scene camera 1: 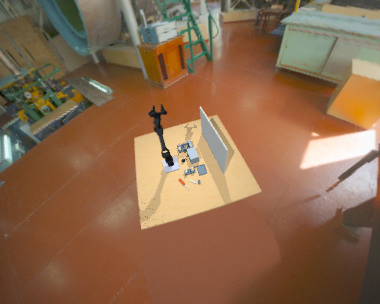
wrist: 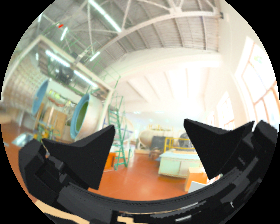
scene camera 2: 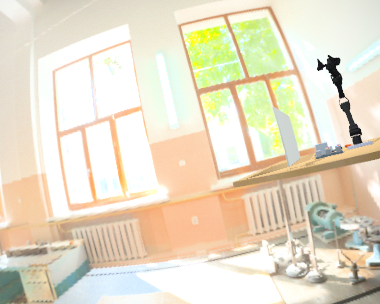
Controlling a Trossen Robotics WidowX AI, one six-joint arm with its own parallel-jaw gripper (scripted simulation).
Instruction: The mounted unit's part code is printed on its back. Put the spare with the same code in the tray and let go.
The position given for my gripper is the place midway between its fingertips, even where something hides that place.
My gripper [wrist: 149,125] is open, holding nothing. I also see a grey upright panel [scene camera 2: 288,139].
The grey upright panel also shows in scene camera 1 [scene camera 1: 217,146].
